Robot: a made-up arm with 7 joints. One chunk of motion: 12 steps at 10 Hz.
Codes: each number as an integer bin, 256 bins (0 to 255) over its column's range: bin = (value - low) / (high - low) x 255, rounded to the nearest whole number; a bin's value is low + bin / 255 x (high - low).
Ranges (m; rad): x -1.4..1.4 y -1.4..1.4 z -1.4..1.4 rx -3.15..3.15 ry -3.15..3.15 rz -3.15..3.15
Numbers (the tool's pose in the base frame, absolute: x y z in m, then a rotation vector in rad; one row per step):
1: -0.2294 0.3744 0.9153 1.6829 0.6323 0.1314
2: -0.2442 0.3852 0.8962 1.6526 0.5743 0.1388
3: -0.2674 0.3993 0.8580 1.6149 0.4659 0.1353
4: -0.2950 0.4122 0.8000 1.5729 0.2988 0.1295
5: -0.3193 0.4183 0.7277 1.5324 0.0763 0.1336
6: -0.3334 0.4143 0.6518 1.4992 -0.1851 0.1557
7: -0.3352 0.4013 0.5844 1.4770 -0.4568 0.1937
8: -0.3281 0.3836 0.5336 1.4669 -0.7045 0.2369
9: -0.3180 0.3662 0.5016 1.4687 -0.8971 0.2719
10: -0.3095 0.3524 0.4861 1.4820 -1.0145 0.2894
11: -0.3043 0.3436 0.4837 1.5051 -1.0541 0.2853
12: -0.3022 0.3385 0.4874 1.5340 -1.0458 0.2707
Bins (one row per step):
1: 107 162 211 196 153 133
2: 105 163 209 194 151 133
3: 103 164 206 193 146 133
4: 101 165 200 191 140 133
5: 98 166 194 190 131 133
6: 97 165 187 188 120 134
7: 97 164 181 187 109 135
8: 98 162 176 187 99 137
9: 99 161 173 187 91 139
10: 99 160 172 187 86 139
11: 100 159 172 188 85 139
12: 100 158 172 190 85 138

